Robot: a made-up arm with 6 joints. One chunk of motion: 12 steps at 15 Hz.
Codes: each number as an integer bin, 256 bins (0 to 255) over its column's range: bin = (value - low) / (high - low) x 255, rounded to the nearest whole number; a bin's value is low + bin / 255 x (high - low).
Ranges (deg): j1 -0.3..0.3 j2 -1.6..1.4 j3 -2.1..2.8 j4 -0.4..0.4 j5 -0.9..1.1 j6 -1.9..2
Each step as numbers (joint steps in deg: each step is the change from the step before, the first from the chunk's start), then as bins.
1 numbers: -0.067 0.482 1.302 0.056 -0.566 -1.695
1 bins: 99 177 177 145 43 13
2 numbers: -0.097 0.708 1.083 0.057 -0.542 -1.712
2 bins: 86 196 166 146 46 12
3 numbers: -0.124 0.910 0.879 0.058 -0.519 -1.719
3 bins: 75 213 155 146 49 12
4 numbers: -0.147 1.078 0.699 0.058 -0.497 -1.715
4 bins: 65 228 146 146 51 12
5 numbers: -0.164 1.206 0.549 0.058 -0.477 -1.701
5 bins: 58 239 138 146 54 13
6 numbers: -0.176 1.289 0.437 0.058 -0.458 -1.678
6 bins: 53 246 132 146 56 15
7 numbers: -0.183 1.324 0.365 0.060 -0.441 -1.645
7 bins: 50 249 128 147 59 17
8 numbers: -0.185 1.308 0.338 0.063 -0.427 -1.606
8 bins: 49 247 127 148 60 19
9 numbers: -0.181 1.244 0.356 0.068 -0.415 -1.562
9 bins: 51 242 128 149 62 22
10 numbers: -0.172 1.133 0.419 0.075 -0.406 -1.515
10 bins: 54 232 131 151 63 25
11 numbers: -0.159 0.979 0.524 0.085 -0.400 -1.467
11 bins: 60 219 137 155 64 28
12 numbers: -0.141 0.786 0.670 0.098 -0.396 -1.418
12 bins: 68 203 144 159 64 32
